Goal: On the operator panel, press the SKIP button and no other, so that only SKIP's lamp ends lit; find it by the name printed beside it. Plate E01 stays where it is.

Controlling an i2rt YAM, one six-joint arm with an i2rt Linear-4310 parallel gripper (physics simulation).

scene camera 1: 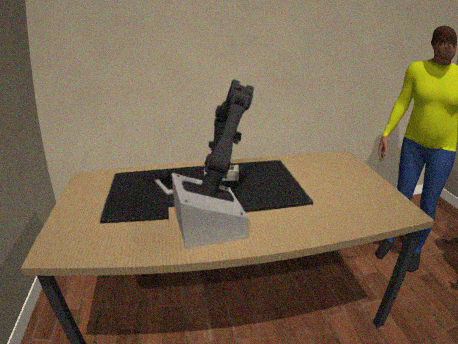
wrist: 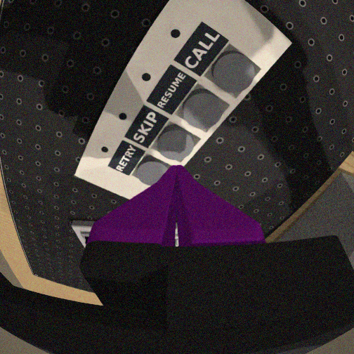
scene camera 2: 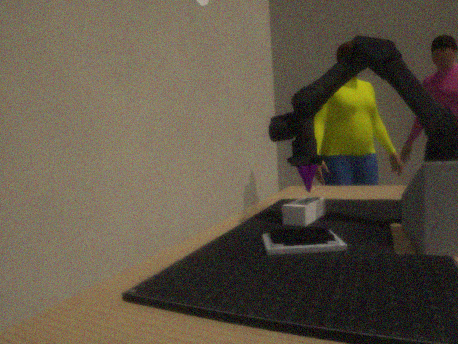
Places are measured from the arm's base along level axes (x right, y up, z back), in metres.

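Pixels of known places: gripper, fingertip midpoint: (scene camera 2: 308, 191); arm's base, link origin: (scene camera 1: 207, 192).
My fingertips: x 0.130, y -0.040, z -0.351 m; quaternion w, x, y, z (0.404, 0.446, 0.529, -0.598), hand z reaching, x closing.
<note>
For each thing: its top centre in the pictures, then the offset to it from my fingertips. Level surfaces: height alone.
- operator panel, top centre: (scene camera 2: 304, 200) (scene camera 1: 221, 167) dz -0.014, dx +0.020, dy -0.027 m
- light-framed plate with a dark middle, top centre: (scene camera 2: 301, 236) (scene camera 1: 172, 182) dz -0.001, dx -0.230, dy -0.065 m
- black mat, surface height: dy -0.083 m
The operator panel (scene camera 1: 232, 173) (scene camera 2: 296, 213) (wrist: 109, 105) is a white box with four grey round buttons in a row, labelled CALL, RESUME, SKIP and RETRY. The SKIP button (wrist: 176, 142) lies between RESUME (wrist: 204, 107) and RETRY (wrist: 152, 171). The dark dots beside the labels show no light. My gripper (scene camera 2: 309, 191) (wrist: 176, 174) has purple fingers and is shut and empty. Its tips are above the panel; in the wrist view they appear beside the SKIP and RETRY buttons. The fingers hide part of RETRY's edge. In scene camera 1 the arm hides the gripper.
A light-framed plate with a dark middle (scene camera 2: 305, 248) (wrist: 80, 232) lies on the black mat (scene camera 1: 135, 202) (scene camera 2: 210, 280) near the panel; its name is not readable. The arm's grey base (scene camera 1: 215, 222) stands at the table's near side. A person in yellow (scene camera 1: 434, 105) stands beyond the table.
</note>
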